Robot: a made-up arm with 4 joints.
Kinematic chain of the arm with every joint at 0, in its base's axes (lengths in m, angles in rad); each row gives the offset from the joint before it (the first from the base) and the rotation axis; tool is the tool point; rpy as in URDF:
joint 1: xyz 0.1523 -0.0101 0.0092 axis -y
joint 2: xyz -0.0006 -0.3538 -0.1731 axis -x
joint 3: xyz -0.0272 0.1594 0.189 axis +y
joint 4: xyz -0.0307 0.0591 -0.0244 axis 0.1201 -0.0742 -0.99
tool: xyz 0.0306 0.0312 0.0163 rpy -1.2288 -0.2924 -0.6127
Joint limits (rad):
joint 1: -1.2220..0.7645
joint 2: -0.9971..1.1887
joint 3: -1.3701..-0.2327
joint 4: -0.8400..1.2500
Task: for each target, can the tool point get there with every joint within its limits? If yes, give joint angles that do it. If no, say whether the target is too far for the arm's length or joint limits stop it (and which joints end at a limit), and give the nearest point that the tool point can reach.
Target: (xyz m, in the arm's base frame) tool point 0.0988 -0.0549 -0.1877
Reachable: yes | joints -0.1283 0.6613 -1.0296 -0.5170
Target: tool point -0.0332 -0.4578 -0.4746
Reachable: no: joint limits stop it (at a limit: joint 2, joint 4) | nearest point 0.0228 -0.1231 -0.3285 | short by 0.369 m
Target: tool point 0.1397 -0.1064 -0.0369
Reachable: yes | joints 0.0817 0.2677 -0.5830 0.8676
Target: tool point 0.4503 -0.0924 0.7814
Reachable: no: too far | nearest point 0.2025 -0.2761 0.1393 | short by 0.712 m
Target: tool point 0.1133 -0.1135 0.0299
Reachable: yes | joints -0.1438 -0.0624 -0.3461 -0.5108
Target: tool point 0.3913 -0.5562 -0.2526
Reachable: no: joint limits stop it (at a limit: joint 1, joint 2) | nearest point 0.2509 -0.4104 0.0631 | short by 0.375 m
